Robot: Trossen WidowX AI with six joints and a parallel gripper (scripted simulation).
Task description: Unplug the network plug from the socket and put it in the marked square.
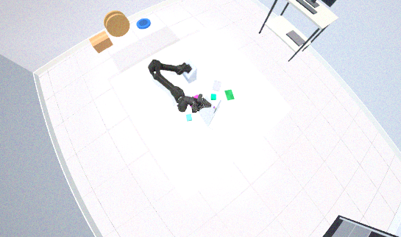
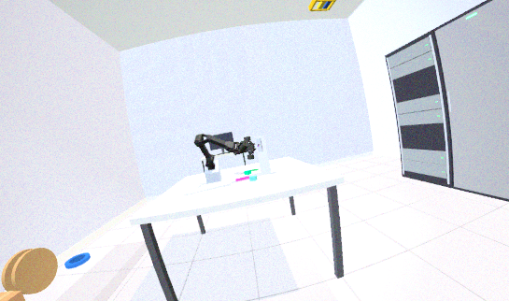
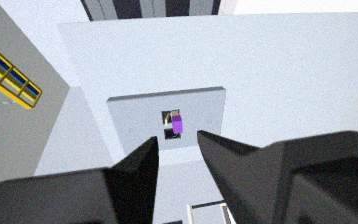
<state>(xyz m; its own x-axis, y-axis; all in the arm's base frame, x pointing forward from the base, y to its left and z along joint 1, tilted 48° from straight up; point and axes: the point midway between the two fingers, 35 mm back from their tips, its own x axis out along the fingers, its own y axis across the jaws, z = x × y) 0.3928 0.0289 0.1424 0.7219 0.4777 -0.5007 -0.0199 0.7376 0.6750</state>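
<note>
The purple network plug lies 30 mm ahead of my gripper tip and 20 mm to the left of it. From my gripper tip the other things lie so: green block: 230 mm below, 140 mm to the left, 120 mm behind; then upright panel: 100 mm below, 40 mm ahead, 30 mm to the left; then cyan block: 230 mm below, 140 mm to the right, 70 mm behind.
</note>
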